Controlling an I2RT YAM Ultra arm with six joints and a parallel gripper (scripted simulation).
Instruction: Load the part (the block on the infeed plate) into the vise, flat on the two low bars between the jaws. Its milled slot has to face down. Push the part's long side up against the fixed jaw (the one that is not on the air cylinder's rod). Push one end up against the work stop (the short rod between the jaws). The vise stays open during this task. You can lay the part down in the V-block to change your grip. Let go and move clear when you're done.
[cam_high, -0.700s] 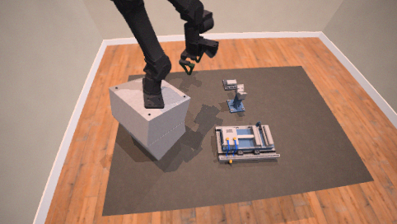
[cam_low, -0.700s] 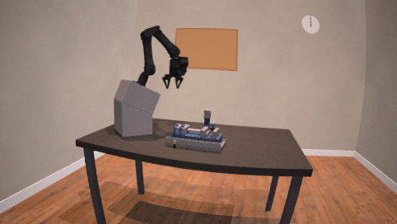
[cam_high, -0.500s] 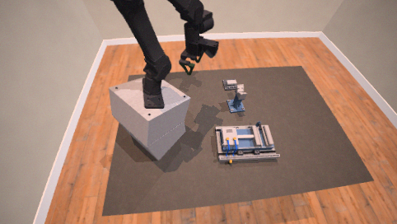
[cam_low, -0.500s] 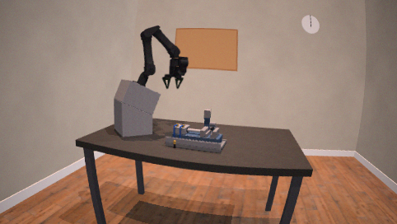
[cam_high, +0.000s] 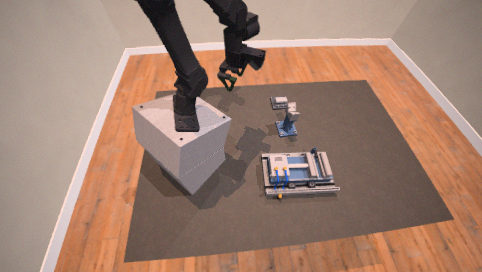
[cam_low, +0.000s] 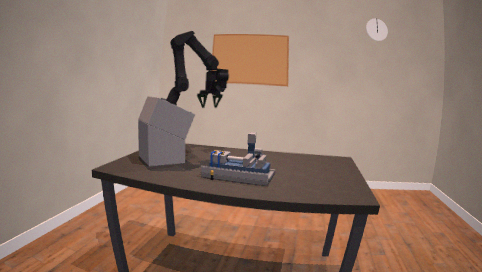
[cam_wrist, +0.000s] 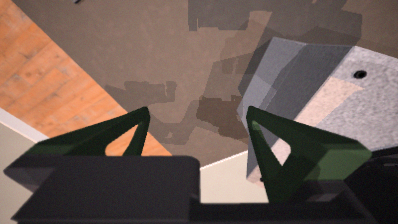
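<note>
My gripper is now 270 mm short of the part, 70 mm to the right of it and 260 mm above it. Also, from my hand: cylinder rod: 190 mm ahead, 320 mm to the right, 210 mm below; then air cylinder: 110 mm ahead, 300 mm to the right, 210 mm below; then work stop: 280 mm ahead, 290 mm to the right, 190 mm below.
</note>
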